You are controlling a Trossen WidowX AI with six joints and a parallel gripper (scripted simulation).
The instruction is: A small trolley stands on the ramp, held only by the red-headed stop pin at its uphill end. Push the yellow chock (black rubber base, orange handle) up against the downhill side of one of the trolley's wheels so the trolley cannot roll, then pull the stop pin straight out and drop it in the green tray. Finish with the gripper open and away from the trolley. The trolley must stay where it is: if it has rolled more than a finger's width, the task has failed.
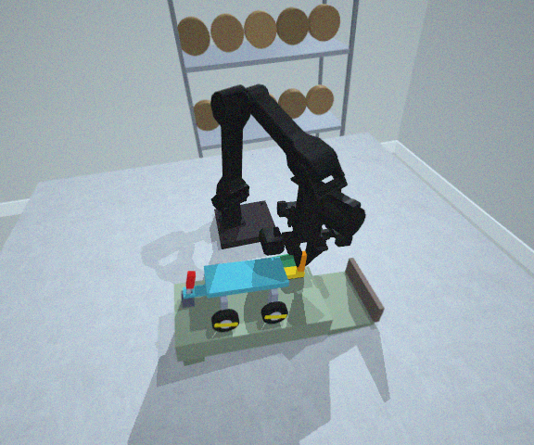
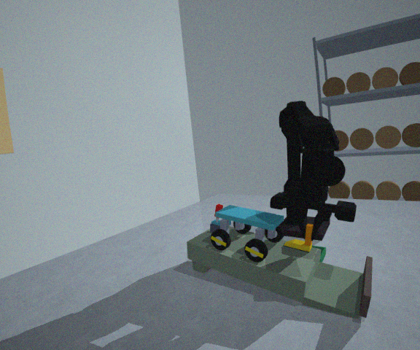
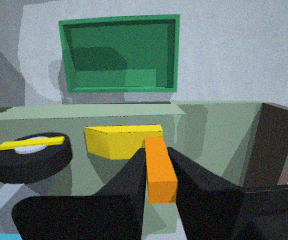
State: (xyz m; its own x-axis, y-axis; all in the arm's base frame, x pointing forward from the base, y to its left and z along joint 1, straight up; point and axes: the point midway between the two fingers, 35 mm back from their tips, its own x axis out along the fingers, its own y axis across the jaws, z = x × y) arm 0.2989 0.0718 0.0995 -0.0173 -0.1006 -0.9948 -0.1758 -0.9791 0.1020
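Right now my gripper tip is 24 cm to the left of the red-headed stop pin, 4 cm below it and 1 cm past it. Round my gripper tip: yellow chock (2 cm to the right, 1 cm below); then green ramp (14 cm to the right, 4 cm below, 3 cm ahead); then green tray (9 cm below, 7 cm behind, 2 cm to the right).
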